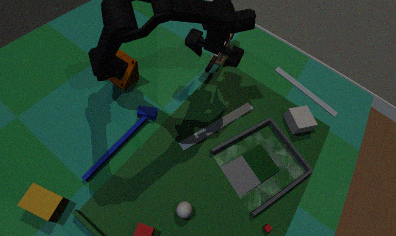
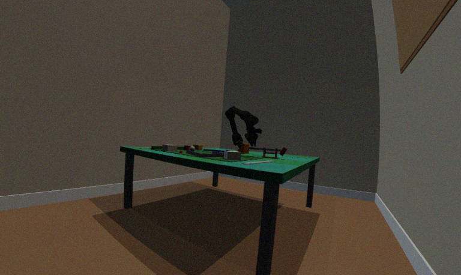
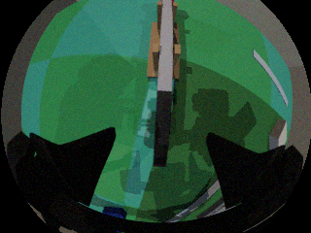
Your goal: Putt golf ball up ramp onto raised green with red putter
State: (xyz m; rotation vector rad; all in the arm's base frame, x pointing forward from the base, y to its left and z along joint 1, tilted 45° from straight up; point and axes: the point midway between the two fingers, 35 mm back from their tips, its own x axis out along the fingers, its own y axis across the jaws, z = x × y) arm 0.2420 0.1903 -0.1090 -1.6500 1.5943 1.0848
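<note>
My gripper tip is 2 cm past the red putter, 11 cm to the right of it and 2 cm above it. The rest, counted from my gripper tip: white golf ball (21 cm ahead, 45 cm to the right, 5 cm below); then yellow block (9 cm behind, 64 cm to the right, 6 cm below); then wooden stand (2 cm behind, 13 cm to the left, 4 cm below).
</note>
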